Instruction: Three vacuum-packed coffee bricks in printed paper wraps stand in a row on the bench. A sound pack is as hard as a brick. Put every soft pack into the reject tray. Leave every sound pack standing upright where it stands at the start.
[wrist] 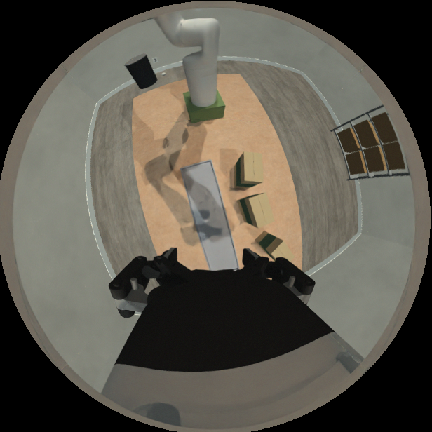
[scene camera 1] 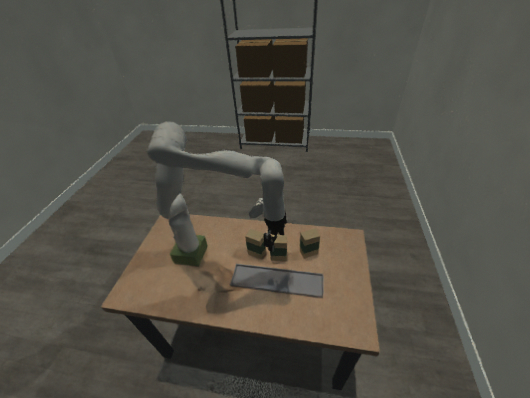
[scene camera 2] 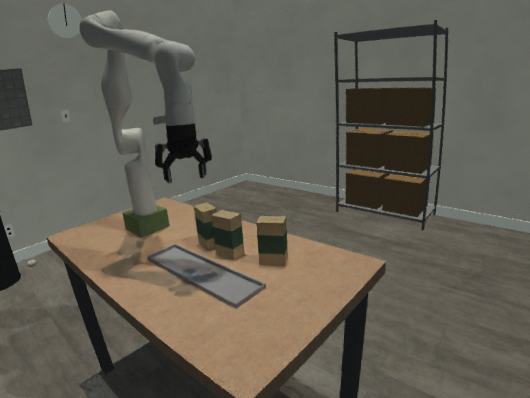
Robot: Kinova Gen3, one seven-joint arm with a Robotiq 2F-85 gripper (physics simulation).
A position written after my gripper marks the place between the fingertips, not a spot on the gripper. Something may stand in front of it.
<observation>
In view: my gripper [scene camera 2: 186, 180], a coffee brick [scene camera 2: 203, 212], a coffee brick [scene camera 2: 227, 226], a coffee brick [scene camera 2: 271, 230] and a grey reject tray [scene camera 2: 226, 284].
My gripper shows as well in the wrist view [wrist: 210, 255]. The grey reject tray also shows in the wrist view [wrist: 206, 204] and in scene camera 1 [scene camera 1: 265, 278].
</observation>
